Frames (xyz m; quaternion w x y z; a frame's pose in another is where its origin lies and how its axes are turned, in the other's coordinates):
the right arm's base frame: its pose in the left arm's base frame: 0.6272 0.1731 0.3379 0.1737 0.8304 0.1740 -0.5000
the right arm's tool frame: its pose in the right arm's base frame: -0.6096 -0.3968 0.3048 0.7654 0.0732 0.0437 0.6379
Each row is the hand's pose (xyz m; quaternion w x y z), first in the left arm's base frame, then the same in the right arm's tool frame.
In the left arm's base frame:
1: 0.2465 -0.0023 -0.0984 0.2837 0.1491 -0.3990 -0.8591
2: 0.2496 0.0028 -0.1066 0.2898 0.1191 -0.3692 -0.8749
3: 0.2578 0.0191 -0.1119 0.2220 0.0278 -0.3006 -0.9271
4: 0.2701 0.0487 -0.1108 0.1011 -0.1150 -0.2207 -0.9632
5: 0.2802 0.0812 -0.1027 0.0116 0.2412 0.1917 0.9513
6: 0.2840 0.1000 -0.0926 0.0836 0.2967 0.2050 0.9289
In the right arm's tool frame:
1: 0.4741 -0.6856 0.3691 0.6084 -0.4309 -0.6663 -0.0108
2: 0.4719 -0.6955 0.3697 0.5786 -0.4613 -0.6721 -0.0258
3: 0.4625 -0.7093 0.3606 0.4650 -0.4826 -0.7381 -0.0774
4: 0.4434 -0.7244 0.3397 0.2821 -0.4782 -0.8226 -0.1230
5: 0.4203 -0.7338 0.3152 0.1250 -0.4406 -0.8814 -0.1153
6: 0.4056 -0.7339 0.2993 0.0541 -0.3929 -0.9135 -0.0906

